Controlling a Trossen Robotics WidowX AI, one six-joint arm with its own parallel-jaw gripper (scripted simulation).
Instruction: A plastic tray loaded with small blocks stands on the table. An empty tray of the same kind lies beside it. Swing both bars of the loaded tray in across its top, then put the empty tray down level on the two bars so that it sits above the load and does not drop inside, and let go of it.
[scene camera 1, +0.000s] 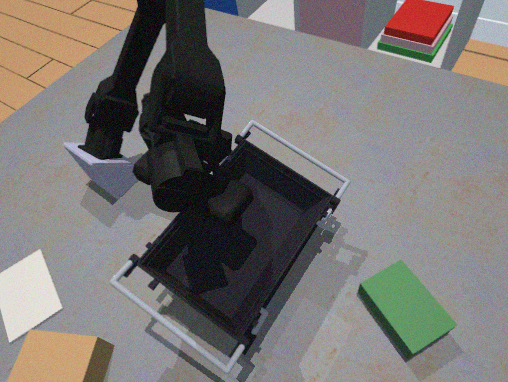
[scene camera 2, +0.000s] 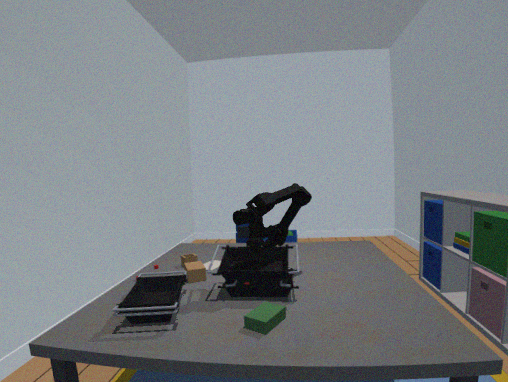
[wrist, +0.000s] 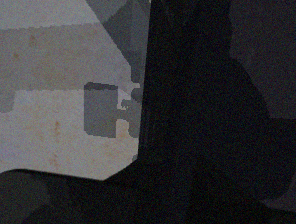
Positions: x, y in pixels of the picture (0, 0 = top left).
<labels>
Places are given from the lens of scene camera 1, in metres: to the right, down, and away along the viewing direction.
my gripper (scene camera 1: 205, 213): -0.08, 0.04, 0.60
black plastic tray (scene camera 1: 226, 274): -0.04, 0.13, 0.56
green block (scene camera 1: 413, 318): 0.23, 0.19, 0.53
</labels>
